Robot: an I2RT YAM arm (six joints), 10 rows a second.
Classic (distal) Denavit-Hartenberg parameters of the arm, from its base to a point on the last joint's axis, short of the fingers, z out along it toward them. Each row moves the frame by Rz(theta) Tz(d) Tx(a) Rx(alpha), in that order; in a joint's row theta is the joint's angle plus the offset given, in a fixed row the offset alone. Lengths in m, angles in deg.
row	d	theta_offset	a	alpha
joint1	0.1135	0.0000	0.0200	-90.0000
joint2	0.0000	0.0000	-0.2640	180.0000
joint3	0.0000	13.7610	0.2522	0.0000
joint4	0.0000	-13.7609	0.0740	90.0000
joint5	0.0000	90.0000	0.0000	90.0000
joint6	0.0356	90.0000	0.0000	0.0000
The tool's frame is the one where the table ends.
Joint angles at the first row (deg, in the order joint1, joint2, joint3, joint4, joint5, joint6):
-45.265, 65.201, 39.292, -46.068, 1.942, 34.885
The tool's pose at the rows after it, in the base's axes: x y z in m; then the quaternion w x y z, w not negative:
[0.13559 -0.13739 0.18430 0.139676 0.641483 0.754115 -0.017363]
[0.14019 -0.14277 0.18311 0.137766 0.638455 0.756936 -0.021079]
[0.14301 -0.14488 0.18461 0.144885 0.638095 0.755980 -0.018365]
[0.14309 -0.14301 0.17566 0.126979 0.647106 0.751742 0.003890]
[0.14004 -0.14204 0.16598 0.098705 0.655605 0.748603 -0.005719]
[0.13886 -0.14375 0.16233 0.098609 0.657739 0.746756 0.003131]
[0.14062 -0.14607 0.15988 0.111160 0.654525 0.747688 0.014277]
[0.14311 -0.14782 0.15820 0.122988 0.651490 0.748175 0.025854]
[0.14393 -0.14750 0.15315 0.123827 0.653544 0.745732 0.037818]
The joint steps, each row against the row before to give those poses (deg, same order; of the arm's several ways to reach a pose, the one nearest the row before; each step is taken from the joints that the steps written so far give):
0.001, 2.466, -1.060, 1.674, -1.327, 0.535
-0.087, 2.025, 0.962, 0.886, 0.349, -0.613
0.086, 0.444, 0.533, 0.702, -0.350, 0.171
0.002, 1.402, -0.963, 0.093, -2.198, 1.405
-0.175, 1.584, -0.966, -0.616, 1.405, 0.618
-0.786, 0.529, -0.530, 0.962, -1.128, -0.349
-0.358, 0.441, -0.440, 2.196, -1.500, -0.527
-0.089, 0.438, -0.262, 1.933, -1.492, -0.178
0.000, 0.701, -0.793, 1.494, -1.322, 0.524

